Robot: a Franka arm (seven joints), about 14 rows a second.
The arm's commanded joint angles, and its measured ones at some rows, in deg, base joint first. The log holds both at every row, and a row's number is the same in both.
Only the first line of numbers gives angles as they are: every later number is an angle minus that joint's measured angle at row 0.
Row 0, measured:
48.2, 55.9, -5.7, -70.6, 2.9, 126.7, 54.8
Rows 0 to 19, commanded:
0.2, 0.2, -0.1, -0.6, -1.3, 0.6, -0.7
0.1, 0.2, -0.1, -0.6, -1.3, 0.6, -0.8
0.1, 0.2, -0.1, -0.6, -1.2, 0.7, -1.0
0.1, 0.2, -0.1, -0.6, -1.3, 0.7, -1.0
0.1, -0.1, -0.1, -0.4, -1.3, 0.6, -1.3
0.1, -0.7, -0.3, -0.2, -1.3, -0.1, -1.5
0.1, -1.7, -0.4, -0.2, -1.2, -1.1, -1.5
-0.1, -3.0, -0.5, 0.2, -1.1, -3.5, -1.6
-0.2, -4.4, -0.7, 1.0, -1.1, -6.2, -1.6
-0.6, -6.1, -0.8, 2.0, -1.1, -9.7, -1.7
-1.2, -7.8, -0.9, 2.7, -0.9, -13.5, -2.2
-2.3, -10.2, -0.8, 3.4, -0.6, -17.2, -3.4
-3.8, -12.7, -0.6, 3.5, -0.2, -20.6, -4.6
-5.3, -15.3, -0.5, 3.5, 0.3, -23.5, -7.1
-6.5, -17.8, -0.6, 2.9, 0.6, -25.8, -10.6
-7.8, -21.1, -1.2, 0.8, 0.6, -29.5, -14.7
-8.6, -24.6, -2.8, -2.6, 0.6, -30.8, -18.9
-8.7, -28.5, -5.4, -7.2, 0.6, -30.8, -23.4
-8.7, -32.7, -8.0, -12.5, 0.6, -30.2, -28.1
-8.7, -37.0, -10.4, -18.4, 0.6, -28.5, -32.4
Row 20, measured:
-9.0, -26.7, -7.3, -4.2, -0.1, -31.3, -25.4
